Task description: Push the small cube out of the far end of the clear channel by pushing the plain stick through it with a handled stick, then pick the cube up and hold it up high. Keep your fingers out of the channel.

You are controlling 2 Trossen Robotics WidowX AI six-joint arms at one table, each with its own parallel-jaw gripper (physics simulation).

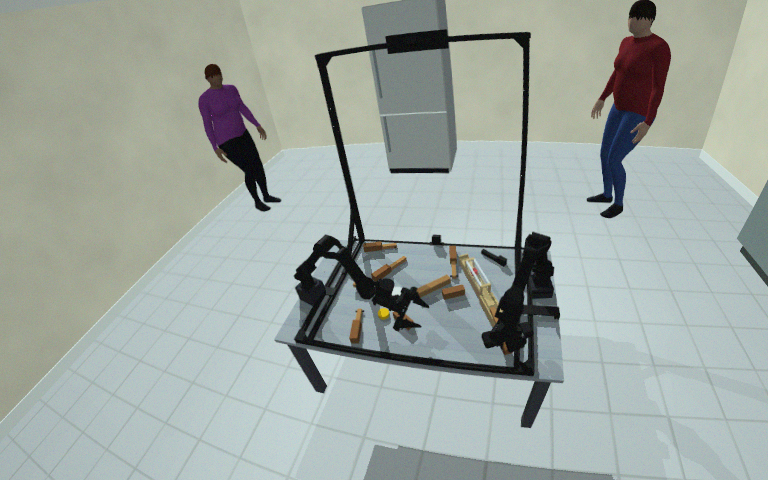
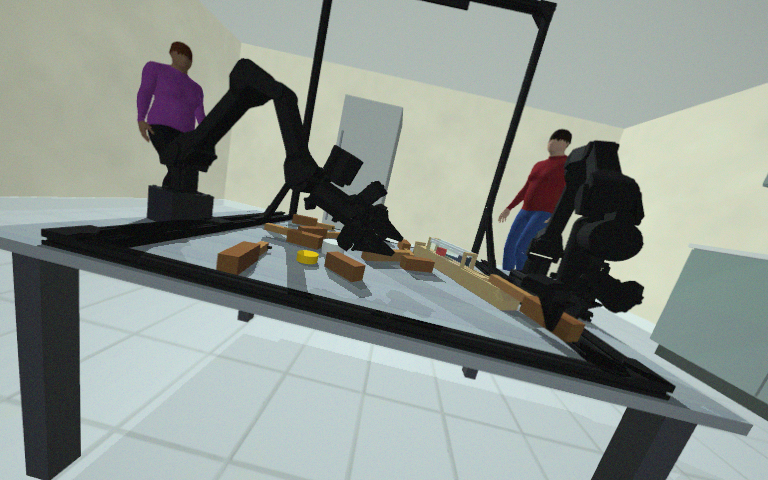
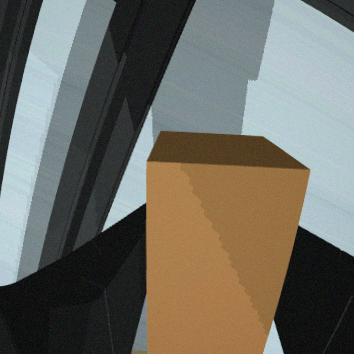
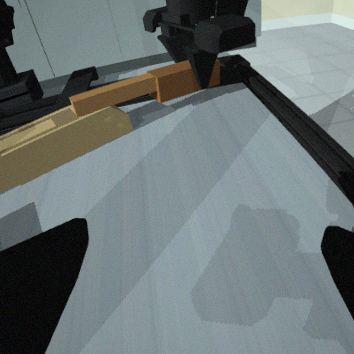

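The clear channel (image 1: pixel 487 301) (image 2: pixel 480 284) (image 4: pixel 65 147) is a tan trough with a clear-covered far part. The small red cube (image 1: pixel 475 271) (image 2: pixel 440 251) shows inside that covered part. A paler strip, perhaps the plain stick, (image 4: pixel 30 135) lies in the trough. My left gripper (image 2: pixel 550 318) (image 3: pixel 205 216) (image 4: pixel 196 83) is shut on the handle of a brown handled stick (image 2: pixel 532 310) (image 4: pixel 172 82). The stick's thin end reaches over the trough's near end; contact with the plain stick is hidden. My right gripper (image 1: pixel 423 315) (image 2: pixel 397 247) (image 4: pixel 207 234) is open and empty, left of the channel.
A brown block (image 1: pixel 453 292) (image 2: pixel 417 263) and a long brown piece (image 1: pixel 433 285) lie left of the channel. A yellow disc (image 1: pixel 384 313) (image 2: pixel 307 257) and another handled stick (image 1: pixel 355 327) (image 2: pixel 240 257) lie farther left. A black object (image 1: pixel 493 257) lies behind, right of the channel.
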